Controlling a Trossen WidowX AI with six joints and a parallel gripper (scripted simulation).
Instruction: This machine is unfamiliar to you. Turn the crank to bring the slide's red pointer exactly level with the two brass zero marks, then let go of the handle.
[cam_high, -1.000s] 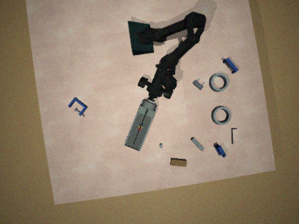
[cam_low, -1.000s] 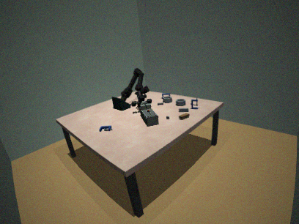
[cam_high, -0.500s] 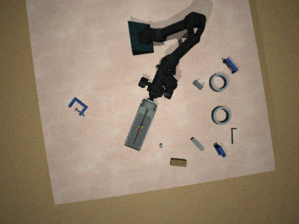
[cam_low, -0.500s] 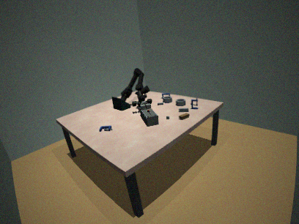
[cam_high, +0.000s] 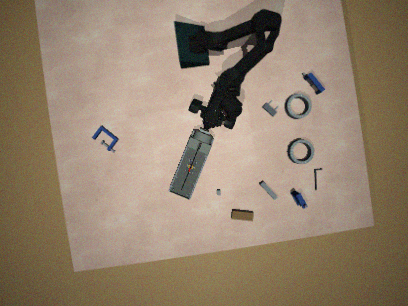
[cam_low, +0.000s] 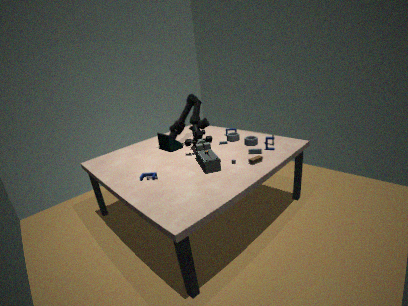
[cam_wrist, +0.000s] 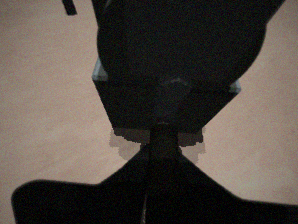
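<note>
My gripper tip is 3 cm below the dark handle, 2 cm past it and 1 cm to the right of it. Round my gripper tip: small grey cube: 27 cm ahead, 2 cm to the left, 2 cm below; then red pointer: 16 cm ahead, 9 cm to the right, 5 cm above; then grey bar: 28 cm ahead, 23 cm to the left, 2 cm below.
</note>
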